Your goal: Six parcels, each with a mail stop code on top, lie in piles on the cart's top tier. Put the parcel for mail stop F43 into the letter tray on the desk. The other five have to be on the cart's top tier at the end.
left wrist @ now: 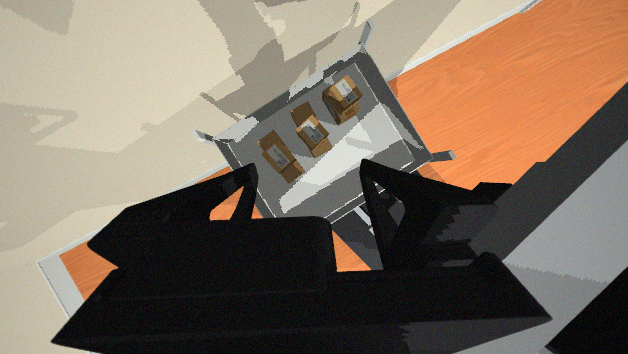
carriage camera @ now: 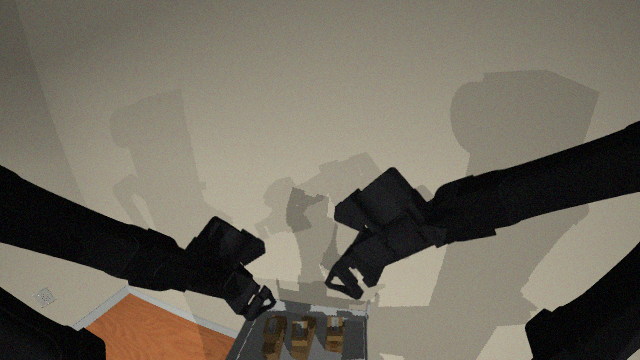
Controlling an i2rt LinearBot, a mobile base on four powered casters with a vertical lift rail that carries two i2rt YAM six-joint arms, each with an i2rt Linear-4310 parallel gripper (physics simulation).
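Places are measured from the left arm's base along level axes (x right, y up, z back), in millimetres.
Pixels of known places: left gripper, fingertip midpoint: [left wrist: 308, 168] [carriage camera: 263, 294]; right gripper, fingertip midpoint: [carriage camera: 338, 268].
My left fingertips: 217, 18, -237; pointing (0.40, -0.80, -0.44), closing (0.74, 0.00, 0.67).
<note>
Behind a point stands the place of what it marks, as x, y, z.
The cart's top tier [carriage camera: 356, 336] @(480, -333, -319) [left wrist: 395, 115] @(483, -302, -189) is a grey tray with raised walls. Brown parcels lie on it in three piles: one pile [carriage camera: 274, 327] @(198, -231, -306) [left wrist: 280, 155] @(194, -230, -309), a middle pile [carriage camera: 301, 331] @(288, -230, -290) [left wrist: 312, 131] @(282, -230, -298) and another pile [carriage camera: 335, 330] @(398, -232, -290) [left wrist: 343, 95] @(388, -233, -308). White labels show on top, but their codes are too small to read. My left gripper [carriage camera: 260, 306] @(217, 18, -237) [left wrist: 308, 168] @(217, 18, -237) is open and empty, high above the cart and apart from the parcels. My right gripper [carriage camera: 364, 291] is open and empty above the cart's far edge. The letter tray does not show in either view.
A beige wall [carriage camera: 300, 75] @(315, 531, -536) [left wrist: 125, 65] @(114, -157, -595) stands beyond the cart. Orange wood floor [carriage camera: 160, 325] @(-854, -995, -746) [left wrist: 500, 100] @(1478, -995, 300) lies beside the cart. In the left wrist view, a wide grey surface [left wrist: 570, 220] with a dark edge lies at the right. Cart posts stick up at the corners.
</note>
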